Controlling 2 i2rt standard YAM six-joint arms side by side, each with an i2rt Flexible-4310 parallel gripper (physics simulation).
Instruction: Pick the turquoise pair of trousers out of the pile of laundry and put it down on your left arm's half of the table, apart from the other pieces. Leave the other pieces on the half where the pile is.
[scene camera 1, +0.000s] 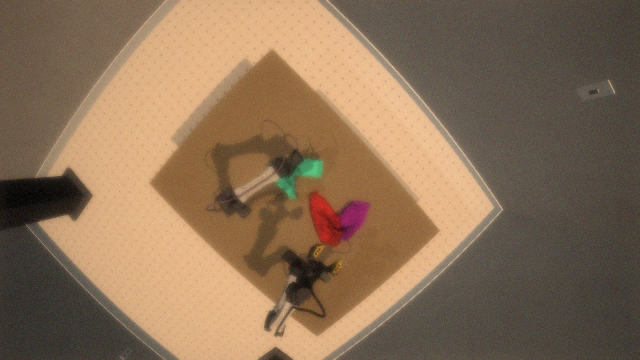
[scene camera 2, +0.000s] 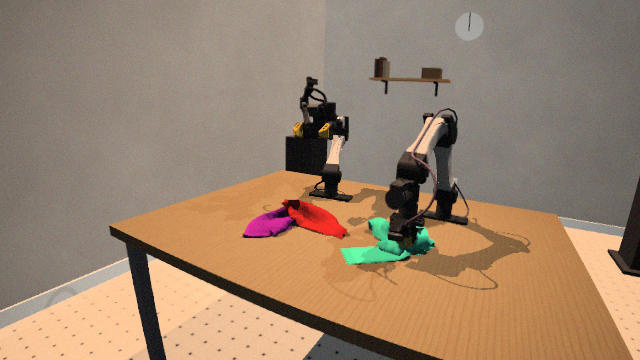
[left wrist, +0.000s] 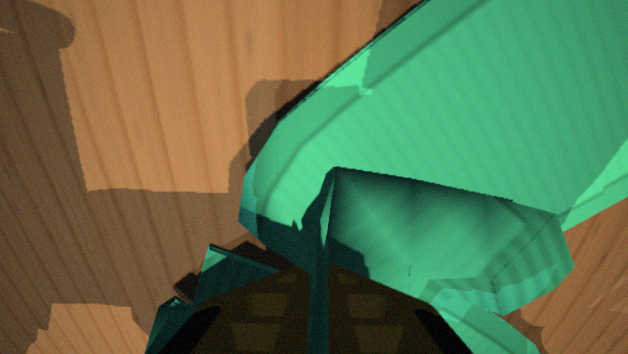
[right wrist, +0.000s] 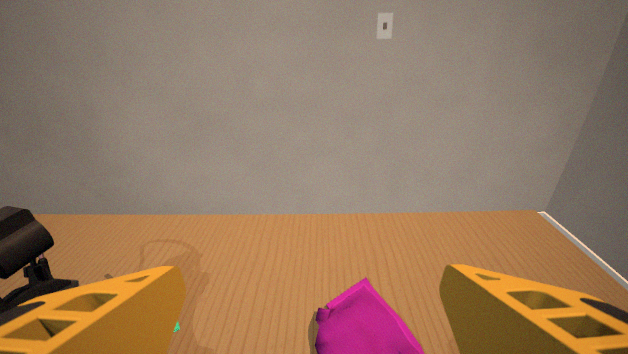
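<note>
The turquoise trousers (scene camera 1: 312, 168) (scene camera 2: 372, 255) (left wrist: 450, 125) lie bunched on the table, with one flat part spread out; a tiny bit shows in the right wrist view (right wrist: 176, 327). My left gripper (scene camera 2: 407, 244) (left wrist: 317, 276) is low over them, shut on a fold of the cloth; its fingertips are hidden in scene camera 1. The red piece (scene camera 1: 324, 220) (scene camera 2: 315, 218) lies apart from the trousers and touches the purple piece (scene camera 1: 354, 217) (scene camera 2: 270, 223) (right wrist: 362, 325). My right gripper (scene camera 1: 328, 258) (scene camera 2: 311, 131) (right wrist: 312, 279) is open and empty, raised above the table.
The wooden table (scene camera 1: 280, 90) (scene camera 2: 225, 260) carries both arms, mounted along one edge. In the right wrist view, a dark part of the left arm (right wrist: 22, 240) shows at the left edge. A wall shelf (scene camera 2: 410, 79) hangs behind the arms.
</note>
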